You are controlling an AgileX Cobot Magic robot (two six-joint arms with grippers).
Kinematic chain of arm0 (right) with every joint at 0, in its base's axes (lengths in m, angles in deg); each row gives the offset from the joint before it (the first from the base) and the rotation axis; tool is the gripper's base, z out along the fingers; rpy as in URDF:
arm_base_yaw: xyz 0 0 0.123 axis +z
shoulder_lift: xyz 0 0 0 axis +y
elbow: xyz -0.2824 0 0.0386 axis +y
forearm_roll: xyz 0.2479 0 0.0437 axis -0.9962 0 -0.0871
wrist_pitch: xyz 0 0 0 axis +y
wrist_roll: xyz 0.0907 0 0.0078 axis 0.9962 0 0.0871
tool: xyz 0 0 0 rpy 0 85 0
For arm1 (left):
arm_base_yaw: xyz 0 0 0.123 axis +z
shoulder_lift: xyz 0 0 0 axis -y
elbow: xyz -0.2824 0 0.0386 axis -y
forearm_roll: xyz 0.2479 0 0.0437 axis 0.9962 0 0.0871
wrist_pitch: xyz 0 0 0 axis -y
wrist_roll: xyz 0.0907 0 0.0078 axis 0.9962 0 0.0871
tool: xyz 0 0 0 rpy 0 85 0
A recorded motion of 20 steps. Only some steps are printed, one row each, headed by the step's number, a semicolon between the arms.
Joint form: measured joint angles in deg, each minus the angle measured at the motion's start. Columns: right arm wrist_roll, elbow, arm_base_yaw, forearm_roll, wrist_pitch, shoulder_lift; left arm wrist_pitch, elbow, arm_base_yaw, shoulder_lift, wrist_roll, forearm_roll.
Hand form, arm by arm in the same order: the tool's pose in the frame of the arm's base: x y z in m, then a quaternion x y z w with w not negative. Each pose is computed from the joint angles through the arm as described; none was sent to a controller.
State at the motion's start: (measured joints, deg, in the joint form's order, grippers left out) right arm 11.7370 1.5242 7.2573 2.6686 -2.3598 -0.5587; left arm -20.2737 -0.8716 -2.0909 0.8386 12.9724 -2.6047
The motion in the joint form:
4: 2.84 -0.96 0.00 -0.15 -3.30 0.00; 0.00 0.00 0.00 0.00 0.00 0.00
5: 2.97 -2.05 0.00 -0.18 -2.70 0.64; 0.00 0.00 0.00 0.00 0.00 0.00
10: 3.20 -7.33 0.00 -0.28 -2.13 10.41; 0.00 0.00 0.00 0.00 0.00 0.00
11: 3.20 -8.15 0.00 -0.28 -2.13 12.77; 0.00 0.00 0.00 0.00 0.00 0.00
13: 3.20 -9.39 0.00 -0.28 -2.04 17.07; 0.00 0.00 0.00 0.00 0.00 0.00
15: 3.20 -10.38 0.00 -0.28 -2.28 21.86; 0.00 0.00 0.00 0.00 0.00 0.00
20: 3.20 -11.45 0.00 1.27 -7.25 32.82; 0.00 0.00 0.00 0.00 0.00 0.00
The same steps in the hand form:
4: 0.0541 0.0073 0.2192 0.02515 0.63795 0.13056 0.75852; 0.0527 -0.0034 0.1769 0.09211 0.78951 0.03839 0.60557
5: 0.0543 0.0073 0.2241 0.02626 0.63890 0.13131 0.75754; 0.0527 -0.0034 0.1769 0.09211 0.78951 0.03839 0.60557
10: 0.0688 0.0091 0.2439 0.02989 0.67209 0.12836 0.72865; 0.0527 -0.0034 0.1769 0.09211 0.78951 0.03839 0.60557
11: 0.0733 0.0096 0.2459 0.03037 0.68196 0.12681 0.71967; 0.0527 -0.0034 0.1769 0.09211 0.78951 0.03839 0.60557
13: 0.0822 0.0108 0.2473 0.03133 0.70176 0.12355 0.70092; 0.0527 -0.0034 0.1769 0.09211 0.78951 0.03839 0.60557
15: 0.0925 0.0121 0.2462 0.03232 0.72351 0.11983 0.67907; 0.0527 -0.0034 0.1769 0.09211 0.78951 0.03839 0.60557
20: 0.1168 0.0159 0.2402 0.02118 0.75296 0.10891 0.64864; 0.0527 -0.0034 0.1769 0.09211 0.78951 0.03839 0.60557

